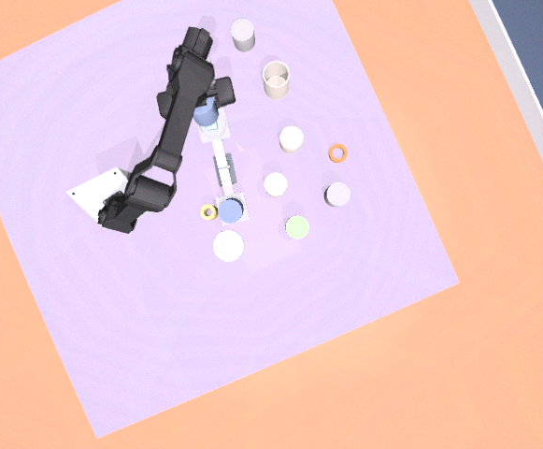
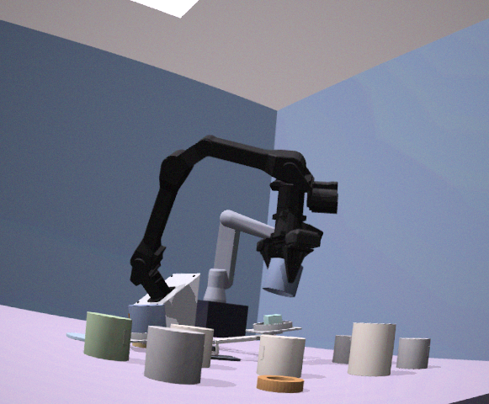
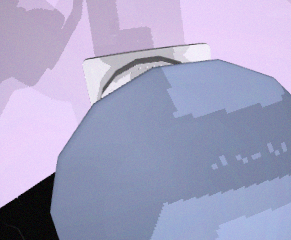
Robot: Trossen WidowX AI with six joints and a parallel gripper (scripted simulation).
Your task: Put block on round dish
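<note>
The pale teal block is 80 mm below my gripper tip and 10 mm to the right of it. The rest, counted from my gripper tip: beige cup (230 mm ahead, 130 mm below, 20 mm to the left); then white balance beam (150 mm below, 130 mm to the right, 40 mm behind); then yellow ring (230 mm to the right, 150 mm below, 150 mm behind).
</note>
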